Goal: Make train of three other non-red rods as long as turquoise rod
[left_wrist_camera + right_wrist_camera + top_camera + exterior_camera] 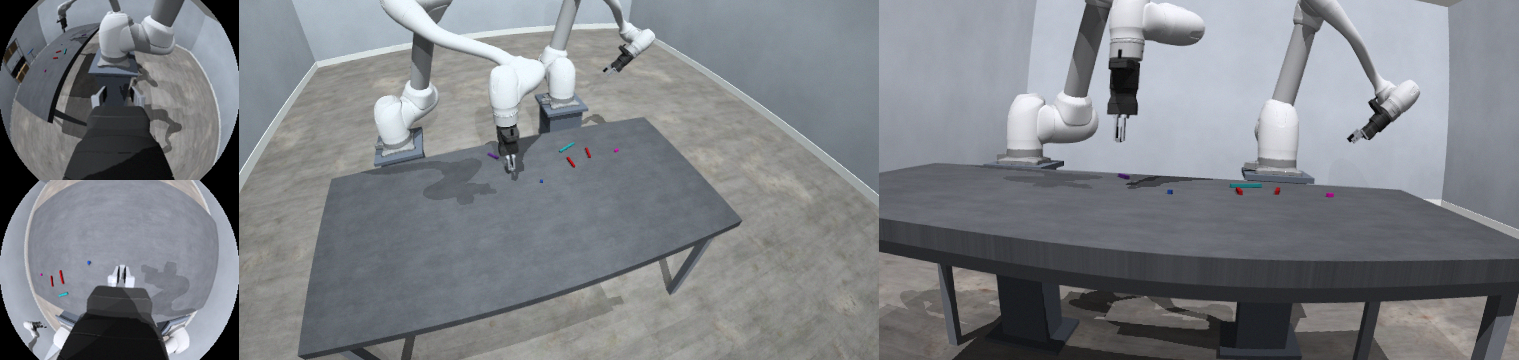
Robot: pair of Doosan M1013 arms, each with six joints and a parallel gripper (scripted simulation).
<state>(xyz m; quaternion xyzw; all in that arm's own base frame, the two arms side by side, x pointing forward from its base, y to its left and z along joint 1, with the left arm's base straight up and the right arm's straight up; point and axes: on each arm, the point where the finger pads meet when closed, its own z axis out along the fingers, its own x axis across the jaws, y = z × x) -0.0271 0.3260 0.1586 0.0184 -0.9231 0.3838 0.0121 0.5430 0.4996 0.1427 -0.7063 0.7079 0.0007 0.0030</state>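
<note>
The blue rod lies 1 cm ahead of my right hand, 13 cm to the left of it and 14 cm below it. Round my right hand: grey rod 2 cm below; then purple rod 25 cm behind, 14 cm below; then turquoise rod 16 cm behind, 35 cm to the left, 14 cm below.
</note>
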